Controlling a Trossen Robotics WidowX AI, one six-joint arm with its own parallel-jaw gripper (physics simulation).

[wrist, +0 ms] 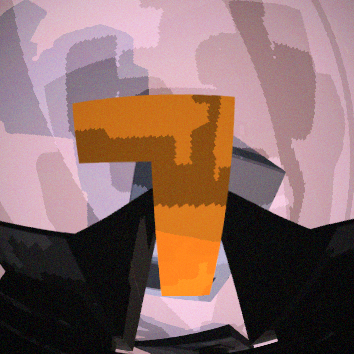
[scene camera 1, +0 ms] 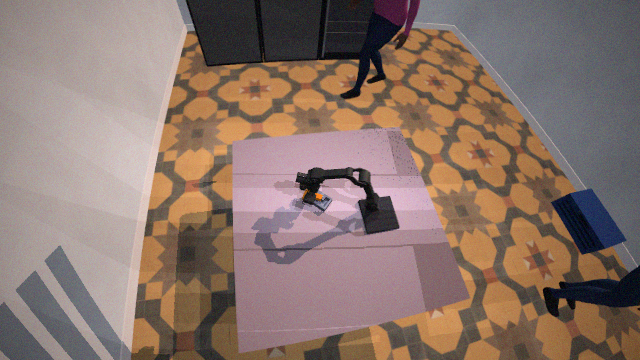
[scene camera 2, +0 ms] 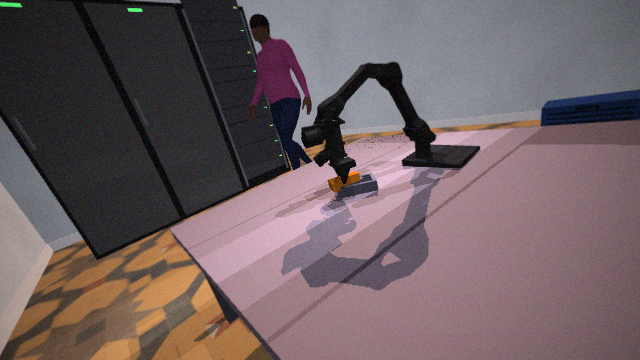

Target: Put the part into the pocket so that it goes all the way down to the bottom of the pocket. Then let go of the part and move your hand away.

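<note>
The part is an orange L-shaped block. My gripper is shut on its long leg, one finger on each side, in the wrist view. The short leg points left there. The pocket is in a blue-grey block that lies on the table. The part is over one end of this block and sticks out past it, in the second scene view. In the wrist view the part and fingers hide most of the block and the pocket. Whether the part touches the block cannot be told.
The pink table carries the arm's black base plate. Shadows of the arm fall across the table. A person in a pink top stands beyond it, near dark cabinets. A blue box is off to the right.
</note>
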